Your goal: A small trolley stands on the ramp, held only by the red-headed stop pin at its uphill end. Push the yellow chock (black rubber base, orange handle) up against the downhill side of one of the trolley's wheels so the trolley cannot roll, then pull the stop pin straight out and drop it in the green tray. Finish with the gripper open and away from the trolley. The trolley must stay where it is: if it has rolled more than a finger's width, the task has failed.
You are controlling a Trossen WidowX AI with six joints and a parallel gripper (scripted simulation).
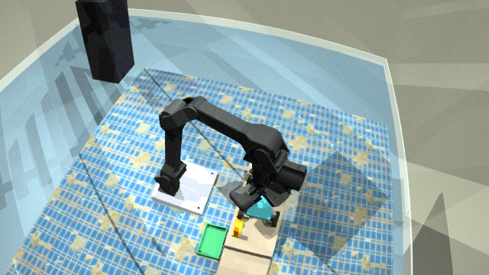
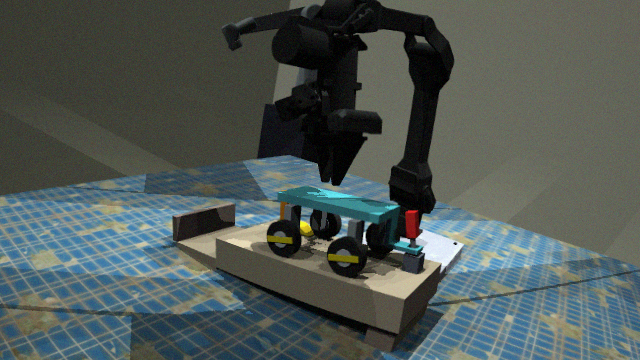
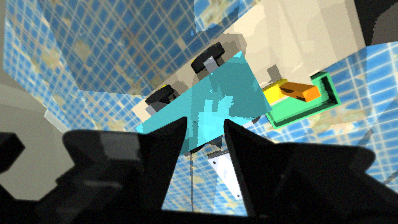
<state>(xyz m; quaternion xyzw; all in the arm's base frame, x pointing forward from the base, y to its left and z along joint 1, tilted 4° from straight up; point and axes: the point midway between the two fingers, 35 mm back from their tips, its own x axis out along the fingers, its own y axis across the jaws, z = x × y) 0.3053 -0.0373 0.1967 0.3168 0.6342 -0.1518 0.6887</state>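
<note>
Right now my gripper tip is 13 cm to the right of the red-headed stop pin, 4 cm above it and 2 cm past it. The rest, counted from my gripper tip: tan ramp (13 cm below, 2 cm to the left); then yellow chock (9 cm below, 8 cm to the right, 5 cm behind); then trolley (6 cm below, 3 cm to the left).
</note>
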